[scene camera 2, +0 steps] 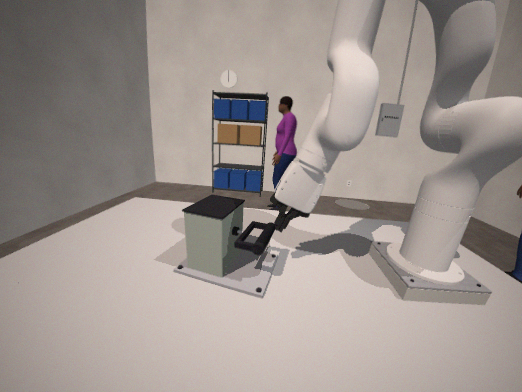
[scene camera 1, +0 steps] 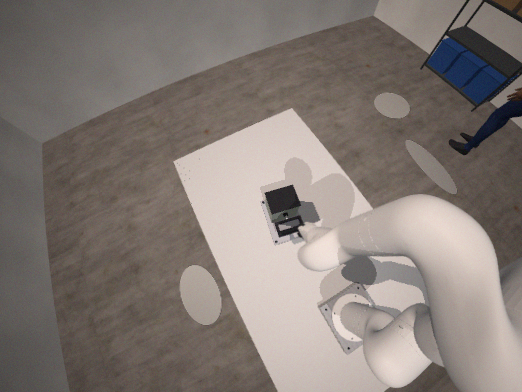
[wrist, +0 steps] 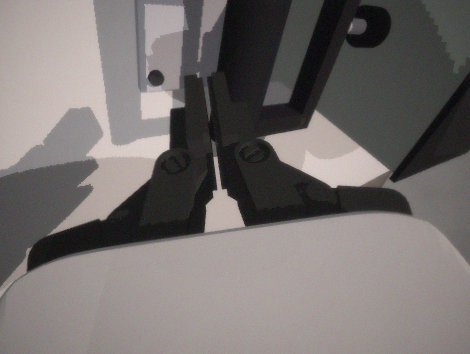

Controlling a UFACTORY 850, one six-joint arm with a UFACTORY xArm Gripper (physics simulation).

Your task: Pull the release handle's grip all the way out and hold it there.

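The release handle is a black rectangular frame on the side of a grey-green box with a black lid. A short pale rod shows between the frame and a black round collar on the box. The handle's thick grip bar is the side away from the box. My gripper is shut and empty. Its fingertips are beside the grip bar, on its outer side, near one end. Whether they touch it is unclear.
The box stands on a light base plate with dark bolts, on a white table. The arm's mounting plate is to the right in scene camera 2. A person and a shelf rack are behind.
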